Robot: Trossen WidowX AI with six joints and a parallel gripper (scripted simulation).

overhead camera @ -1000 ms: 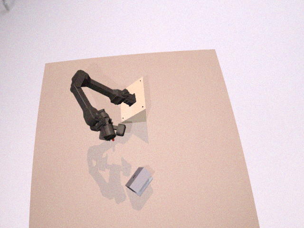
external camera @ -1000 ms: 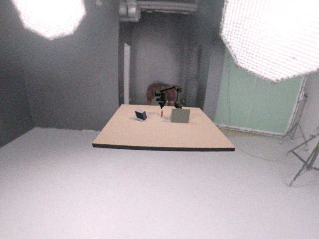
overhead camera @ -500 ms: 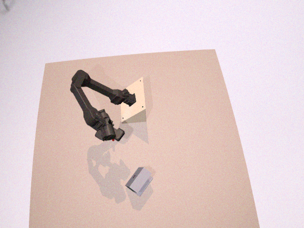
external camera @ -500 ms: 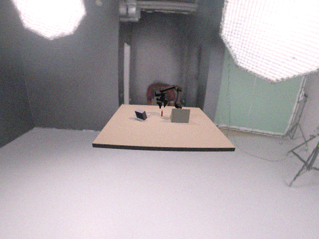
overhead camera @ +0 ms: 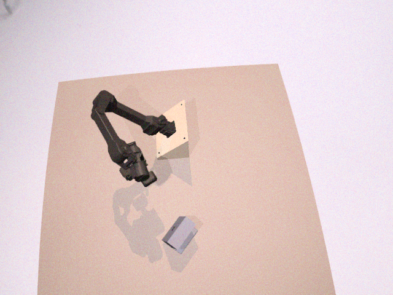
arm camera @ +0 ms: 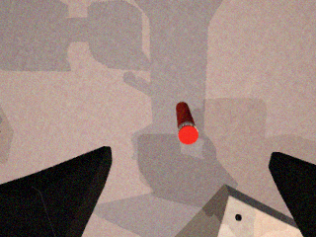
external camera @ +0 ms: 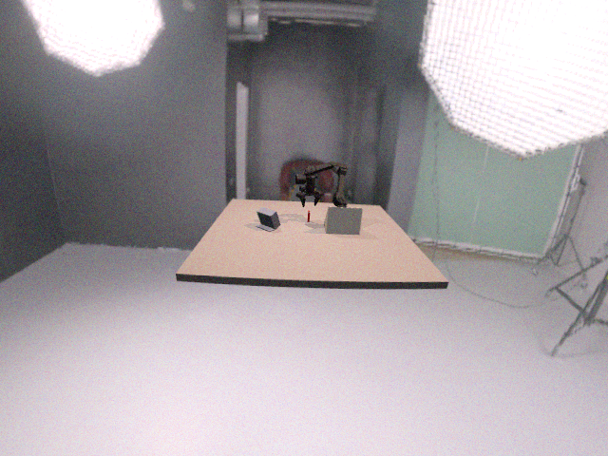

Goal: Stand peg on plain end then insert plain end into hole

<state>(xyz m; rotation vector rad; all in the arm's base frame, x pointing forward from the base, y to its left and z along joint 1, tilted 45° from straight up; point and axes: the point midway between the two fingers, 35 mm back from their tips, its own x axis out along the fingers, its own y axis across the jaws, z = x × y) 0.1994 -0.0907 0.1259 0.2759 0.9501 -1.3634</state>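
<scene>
Now: the red peg 50 mm below my gripper tip. The rest, counted from my gripper tip: grey sloped panel 280 mm ahead, 110 mm to the left, 50 mm below.
</scene>
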